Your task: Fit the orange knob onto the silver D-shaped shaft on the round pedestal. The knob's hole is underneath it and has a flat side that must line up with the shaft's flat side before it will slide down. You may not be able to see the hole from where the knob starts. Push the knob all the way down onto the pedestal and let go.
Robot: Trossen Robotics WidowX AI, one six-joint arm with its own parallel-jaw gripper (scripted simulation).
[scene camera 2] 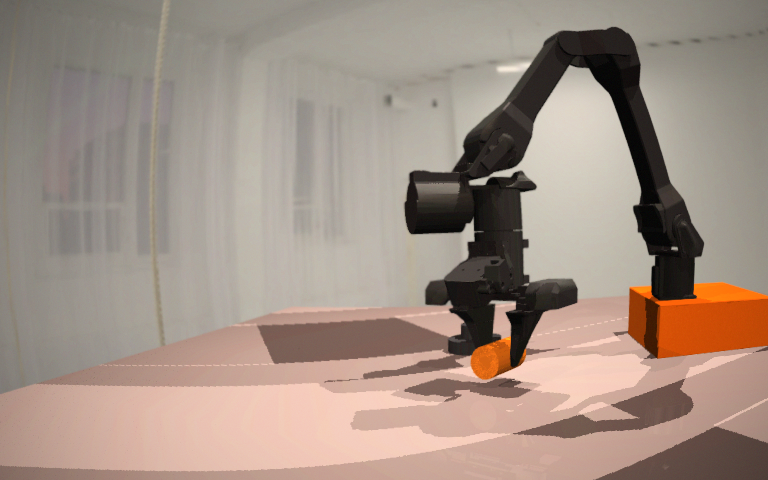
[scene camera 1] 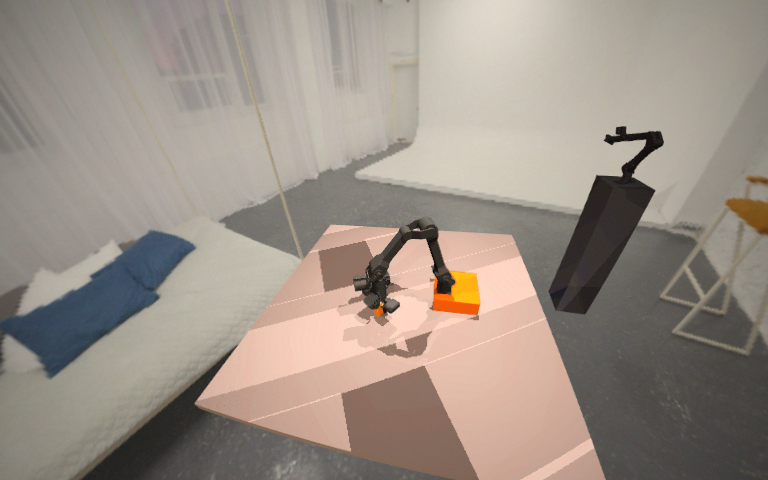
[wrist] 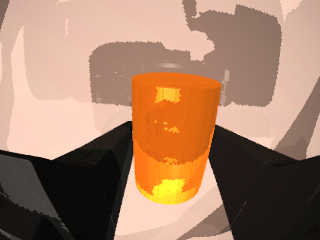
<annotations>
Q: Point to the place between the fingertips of my gripper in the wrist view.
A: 170, 129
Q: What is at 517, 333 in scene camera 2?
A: My gripper.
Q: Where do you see an orange knob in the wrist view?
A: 174, 114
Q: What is my gripper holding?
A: An orange knob.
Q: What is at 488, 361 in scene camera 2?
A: An orange knob.
</annotations>
